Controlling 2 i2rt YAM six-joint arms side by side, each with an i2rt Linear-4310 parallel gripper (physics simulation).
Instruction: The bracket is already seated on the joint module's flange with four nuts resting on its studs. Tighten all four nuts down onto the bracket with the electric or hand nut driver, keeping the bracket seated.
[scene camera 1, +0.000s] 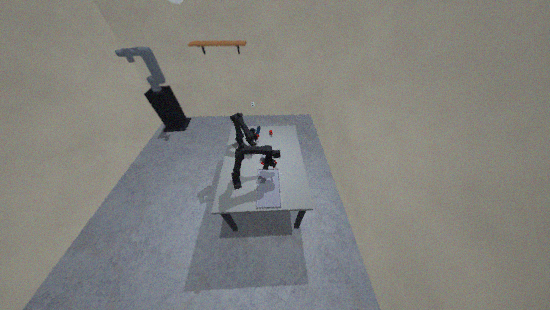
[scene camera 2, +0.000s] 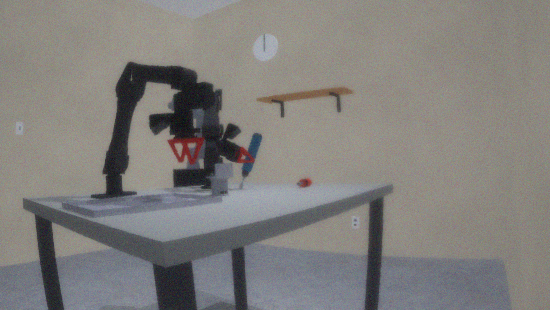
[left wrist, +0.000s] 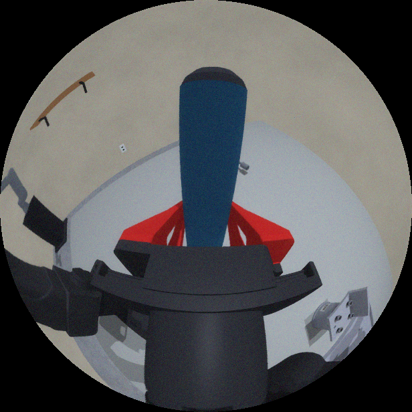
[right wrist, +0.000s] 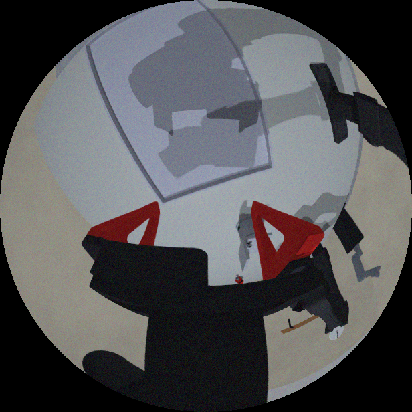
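Seen in the pictures: left gripper, fingertip midpoint: (scene camera 1: 257, 134) (scene camera 2: 252, 160); right gripper, fingertip midpoint: (scene camera 1: 269, 166) (scene camera 2: 186, 163); left arm's base at its link origin: (scene camera 1: 240, 142); right arm's base at its link origin: (scene camera 1: 236, 180) (scene camera 2: 114, 196).
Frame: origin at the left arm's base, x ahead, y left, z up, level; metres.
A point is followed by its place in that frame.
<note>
The blue nut driver (scene camera 1: 258, 130) @(y -0.122, x 0.205, z 0.191 m) (scene camera 2: 254, 145) @(y -0.125, x 0.212, z 0.179 m) (left wrist: 212, 130) is held steeply, slightly tilted, in my left gripper (scene camera 2: 251, 158) @(y -0.103, x 0.198, z 0.118 m) (left wrist: 206, 205), which is shut on its handle. Its shank points down, with the tip near the table, right of the bracket in scene camera 2. The grey bracket (scene camera 2: 223, 170) @(y -0.419, x 0.143, z 0.086 m) (left wrist: 359, 300) sits on the joint module (scene camera 2: 220, 187) @(y -0.418, x 0.131, z 0.029 m) (left wrist: 321, 313). Several nuts (left wrist: 338, 318) show on its plate in the left wrist view; how far they are threaded cannot be told. My right gripper (scene camera 2: 186, 150) (right wrist: 205, 206) is open and empty, above and left of the bracket in scene camera 2.
A red tool (scene camera 1: 270, 132) @(y -0.065, x 0.402, z 0.033 m) (scene camera 2: 304, 182) @(y -0.081, x 0.412, z 0.020 m) (right wrist: 239, 279) lies on the table (scene camera 2: 300, 205) @(y -0.692, x 0.397, z 0.000 m), beyond the blue driver. A flat lavender tray (scene camera 1: 270, 196) @(y -0.823, x -0.062, z 0.004 m) (scene camera 2: 95, 210) @(y -0.957, x -0.032, z 0.016 m) (right wrist: 112, 60) lies below and beside my right gripper. A grey arm on a black pedestal (scene camera 1: 170, 107) stands off the table.
</note>
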